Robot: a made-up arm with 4 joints.
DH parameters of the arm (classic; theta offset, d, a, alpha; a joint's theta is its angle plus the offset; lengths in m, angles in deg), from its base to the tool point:
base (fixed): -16.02 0 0.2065 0
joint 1: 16.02 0.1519 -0.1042 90
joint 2: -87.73 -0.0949 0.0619 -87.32
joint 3: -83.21 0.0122 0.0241 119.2
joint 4: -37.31 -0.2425 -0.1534 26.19
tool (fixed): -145.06 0.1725 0 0
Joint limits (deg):
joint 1: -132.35..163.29
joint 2: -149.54..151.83
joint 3: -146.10..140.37
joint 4: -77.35..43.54
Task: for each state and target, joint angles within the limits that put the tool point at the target. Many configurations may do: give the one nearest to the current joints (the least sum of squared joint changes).
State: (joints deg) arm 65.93 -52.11 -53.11 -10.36
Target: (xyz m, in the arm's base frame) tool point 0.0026 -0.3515 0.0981
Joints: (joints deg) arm 78.33 -90.03 -53.72 15.43
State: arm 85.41 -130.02 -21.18 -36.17
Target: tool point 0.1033 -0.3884 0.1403
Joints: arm 104.12 -149.54 -18.71 -36.82
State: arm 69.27 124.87 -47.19 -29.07
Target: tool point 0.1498 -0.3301 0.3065
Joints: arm 110.57 151.83 -21.97 -50.33
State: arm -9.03 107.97 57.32 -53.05
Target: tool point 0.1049 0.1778 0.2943
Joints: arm -31.35 123.87 42.68 -39.30
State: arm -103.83 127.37 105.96 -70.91
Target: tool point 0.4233 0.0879 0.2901
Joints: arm -130.74 149.27 103.22 -65.71
